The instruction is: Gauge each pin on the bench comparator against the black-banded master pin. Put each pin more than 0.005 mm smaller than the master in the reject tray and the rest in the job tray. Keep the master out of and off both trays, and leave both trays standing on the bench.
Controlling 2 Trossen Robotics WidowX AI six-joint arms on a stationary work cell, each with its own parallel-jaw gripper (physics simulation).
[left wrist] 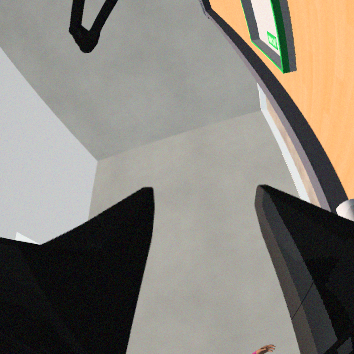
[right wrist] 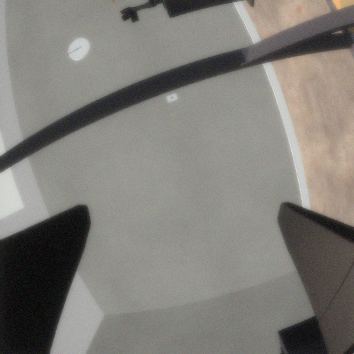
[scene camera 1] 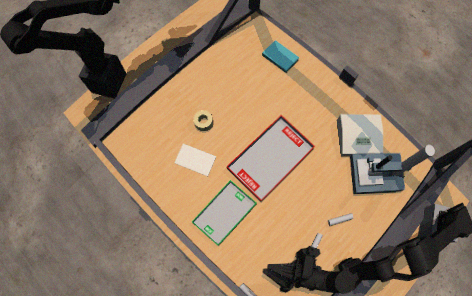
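Pixels of known places: left gripper, between the fingertips: point(left wrist: 205, 195) point(scene camera 1: 265, 268); right gripper, between the fingertips: point(right wrist: 185, 214); left arm's base, origin of its link: point(scene camera 1: 446, 222); right arm's base, origin of its link: point(scene camera 1: 97, 65).
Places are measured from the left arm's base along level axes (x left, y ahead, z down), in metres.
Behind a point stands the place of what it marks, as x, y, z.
The red-rimmed reject tray point(scene camera 1: 270, 158) @(-0.086, 0.576, 0.083) lies mid-bench, with the green-rimmed job tray point(scene camera 1: 224, 213) @(0.109, 0.665, 0.083) point(left wrist: 285, 55) @(0.188, 0.649, 0.075) below left of it. The comparator point(scene camera 1: 357, 186) @(-0.060, 0.300, 0.055) stands at the right beside a pale display box point(scene camera 1: 349, 135) @(-0.207, 0.355, 0.042); its reading is too blurred to tell. One grey pin point(scene camera 1: 341, 219) @(0.047, 0.327, 0.067) lies below the comparator and another pin point(scene camera 1: 317, 239) @(0.120, 0.385, 0.068) lies close by my left gripper point(scene camera 1: 273, 278) point(left wrist: 205, 188) @(0.234, 0.521, -0.020). A light cylindrical end point(scene camera 1: 247, 289) @(0.307, 0.545, 0.067) shows at the bottom edge. No black band can be made out. My left gripper is partly open and empty. My right gripper point(right wrist: 185, 214) @(-0.493, 0.967, -0.264) is open and empty.
A teal box point(scene camera 1: 280, 55) @(-0.441, 0.622, 0.068) lies at the top, a tape roll point(scene camera 1: 203, 128) @(-0.119, 0.793, 0.063) and a white card point(scene camera 1: 195, 160) @(-0.022, 0.791, 0.083) left of the reject tray. Dark frame rails edge the bench. The right arm point(scene camera 1: 102, 75) @(-0.175, 1.134, -0.036) stands at the upper left.
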